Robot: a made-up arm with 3 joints. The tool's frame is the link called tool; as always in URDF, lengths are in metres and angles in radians. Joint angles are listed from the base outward. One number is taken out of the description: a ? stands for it. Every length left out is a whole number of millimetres.
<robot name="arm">
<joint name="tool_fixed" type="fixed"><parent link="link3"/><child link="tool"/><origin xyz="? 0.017 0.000" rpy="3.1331 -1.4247 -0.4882"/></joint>
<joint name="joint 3" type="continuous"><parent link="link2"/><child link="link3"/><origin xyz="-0.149 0.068 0.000" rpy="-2.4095 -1.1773 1.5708"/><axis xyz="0 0 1"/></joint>
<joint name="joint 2" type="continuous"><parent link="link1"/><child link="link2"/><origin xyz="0.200 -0.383 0.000" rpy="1.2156 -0.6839 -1.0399"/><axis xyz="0 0 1"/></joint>
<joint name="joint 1" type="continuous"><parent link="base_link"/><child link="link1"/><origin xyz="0.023 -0.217 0.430" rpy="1.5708 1.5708 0.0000"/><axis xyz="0 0 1"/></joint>
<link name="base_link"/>
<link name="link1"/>
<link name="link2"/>
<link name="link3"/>
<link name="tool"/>
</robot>
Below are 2 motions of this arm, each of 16 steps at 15 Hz.
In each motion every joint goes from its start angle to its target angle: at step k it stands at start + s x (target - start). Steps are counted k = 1, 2, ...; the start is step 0. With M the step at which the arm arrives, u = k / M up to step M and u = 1 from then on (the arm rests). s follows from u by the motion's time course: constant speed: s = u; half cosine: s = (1 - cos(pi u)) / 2; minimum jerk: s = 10 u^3 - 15 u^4 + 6 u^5.
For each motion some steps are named. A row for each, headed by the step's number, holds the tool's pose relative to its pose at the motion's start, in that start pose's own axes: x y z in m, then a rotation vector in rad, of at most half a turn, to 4 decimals.
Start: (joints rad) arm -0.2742 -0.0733 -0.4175
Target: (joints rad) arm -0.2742 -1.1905 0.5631
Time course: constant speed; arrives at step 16
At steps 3, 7, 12, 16:
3: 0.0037 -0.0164 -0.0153 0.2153 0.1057 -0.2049
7: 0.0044 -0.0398 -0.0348 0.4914 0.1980 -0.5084
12: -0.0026 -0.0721 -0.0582 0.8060 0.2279 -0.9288
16: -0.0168 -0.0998 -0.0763 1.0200 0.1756 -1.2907

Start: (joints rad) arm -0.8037 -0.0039 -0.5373
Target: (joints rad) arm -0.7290 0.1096 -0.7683
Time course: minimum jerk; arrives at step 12
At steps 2, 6, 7, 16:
2: 0.0003 0.0003 -0.0003 -0.0090 -0.0050 0.0029
6: 0.0048 0.0047 -0.0037 -0.1284 -0.0720 0.0369
7: 0.0063 0.0061 -0.0047 -0.1684 -0.0945 0.0465
16: 0.0097 0.0093 -0.0067 -0.2597 -0.1457 0.0653

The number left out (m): -0.045
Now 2 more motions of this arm.
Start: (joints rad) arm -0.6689 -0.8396 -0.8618
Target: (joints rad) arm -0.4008 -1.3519 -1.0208
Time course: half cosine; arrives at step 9
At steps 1, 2, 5, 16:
1: 0.0018 0.0007 -0.0028 0.0036 0.0076 -0.0098
2: 0.0068 0.0028 -0.0110 0.0144 0.0297 -0.0374
5: 0.0322 0.0186 -0.0543 0.0848 0.1586 -0.1679
16: 0.0530 0.0393 -0.0903 0.1623 0.2825 -0.2545

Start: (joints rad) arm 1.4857 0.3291 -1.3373
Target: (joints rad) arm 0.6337 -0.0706 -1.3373
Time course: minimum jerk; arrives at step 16
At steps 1, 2, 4, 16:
1: -0.0002 -0.0005 0.0001 0.0011 0.0012 0.0016
2: -0.0016 -0.0034 0.0005 0.0077 0.0089 0.0117
4: -0.0095 -0.0221 0.0031 0.0483 0.0577 0.0762
16: -0.0306 -0.2282 0.0015 0.3269 0.5768 0.7877

